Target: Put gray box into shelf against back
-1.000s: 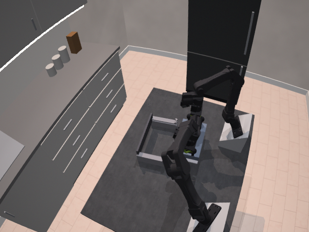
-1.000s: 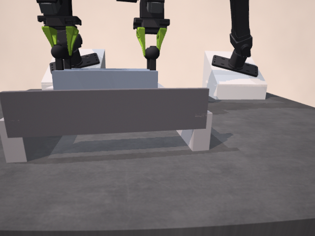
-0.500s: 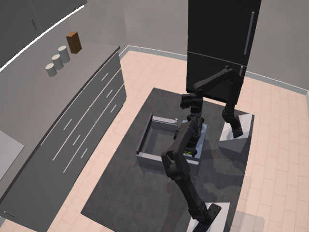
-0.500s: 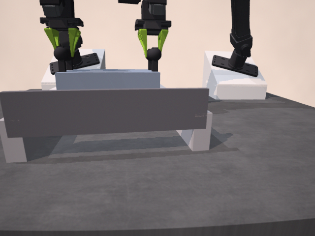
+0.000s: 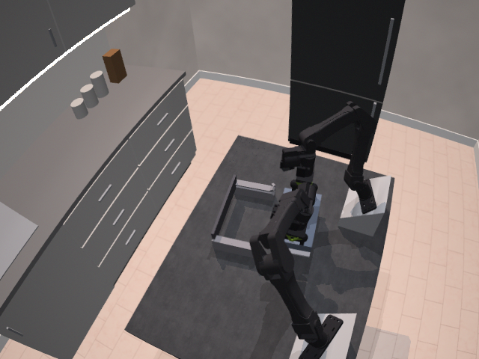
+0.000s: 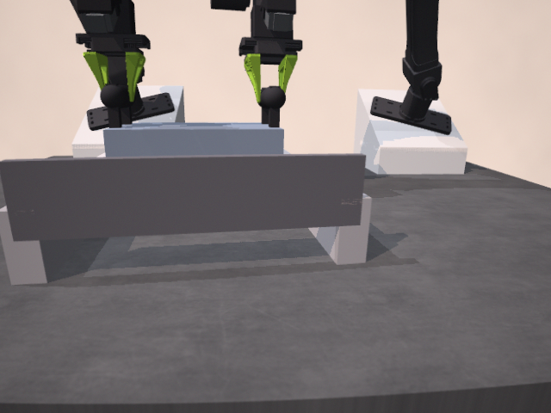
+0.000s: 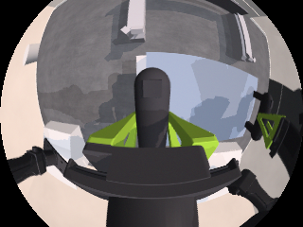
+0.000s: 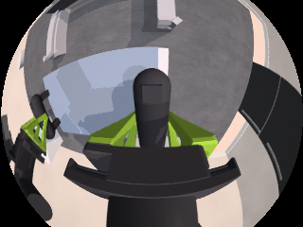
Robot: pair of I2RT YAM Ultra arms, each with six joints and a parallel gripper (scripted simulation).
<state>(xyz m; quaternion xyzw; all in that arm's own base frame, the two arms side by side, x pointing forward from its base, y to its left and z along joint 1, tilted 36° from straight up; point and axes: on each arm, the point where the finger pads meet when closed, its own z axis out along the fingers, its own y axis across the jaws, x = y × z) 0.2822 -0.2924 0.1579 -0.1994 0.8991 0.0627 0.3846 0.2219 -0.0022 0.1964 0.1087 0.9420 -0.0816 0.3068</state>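
Right now my right hand is 2 cm past the gray box, 12 cm to the right of it and 5 cm above it. From my right hand the other things lie so: shelf back plate (30 cm ahead, 17 cm to the left, 9 cm below).
Now: left hand 12 cm to the left of the gray box, 5 cm above it and 2 cm short of it. From my left hand the other things lie so: shelf back plate 33 cm ahead, 9 cm below, 8 cm to the right.
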